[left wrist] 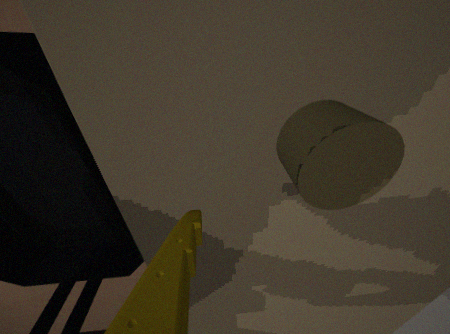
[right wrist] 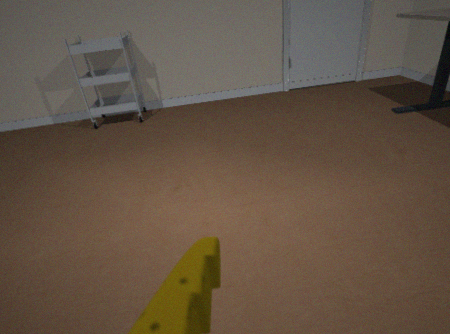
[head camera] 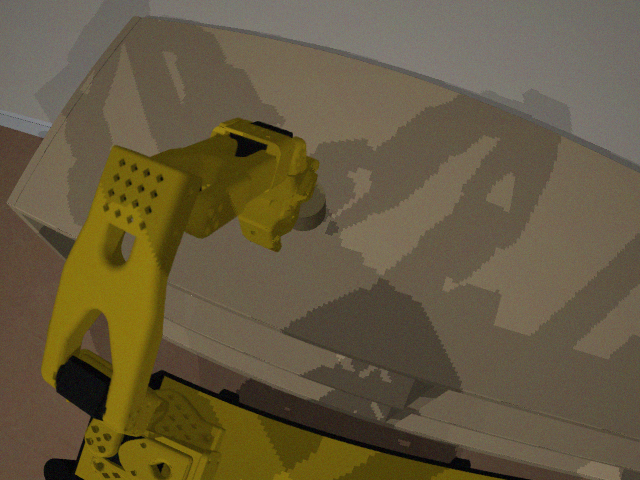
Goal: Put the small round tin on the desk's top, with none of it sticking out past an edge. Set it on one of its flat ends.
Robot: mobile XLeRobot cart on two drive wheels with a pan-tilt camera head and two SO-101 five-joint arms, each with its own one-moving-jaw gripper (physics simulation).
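Where they show: left hand, its tool point: (left wrist: 201, 222) (head camera: 277, 245); right hand, its tool point: (right wrist: 218, 255); left arm's base, origin of its link: (head camera: 136, 445).
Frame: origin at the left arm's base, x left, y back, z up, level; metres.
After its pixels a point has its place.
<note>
The small round tin (head camera: 313, 212) @[y -0.284, x -0.040, z -0.132 m] (left wrist: 345, 162) @[y -0.294, x -0.018, z -0.132 m] stands on a flat end on the desk's top (head camera: 320, 82) @[y -0.477, x 0.020, z -0.165 m] (left wrist: 150, 75) @[y -0.212, x 0.020, z -0.165 m], inside its edges. The left arm partly hides the tin in the head camera; in the left wrist view it is at the right. My left gripper (head camera: 296, 206) (left wrist: 197, 215) is open and empty, with one notched jaw showing in the left wrist view. It is over the desk, close to the tin in the head camera, and the tin lies off to the side of the visible jaw. My right gripper (right wrist: 214, 242) is open and empty, facing the floor away from the desk.
A wall (head camera: 465, 41) @[y -0.567, x -0.148, z -0.097 m] runs behind the desk. The yellow cart top (head camera: 330, 449) is along the near side. A large dark shape (left wrist: 50, 165) is at the left of the left wrist view. A white trolley (right wrist: 102, 46) @[y 2.844, x -0.896, z -0.082 m], a door (right wrist: 325, 40) @[y 3.167, x 1.196, z -0.311 m] and a table's dark leg (right wrist: 442, 65) @[y 2.164, x 1.665, z -0.434 m] are far off.
</note>
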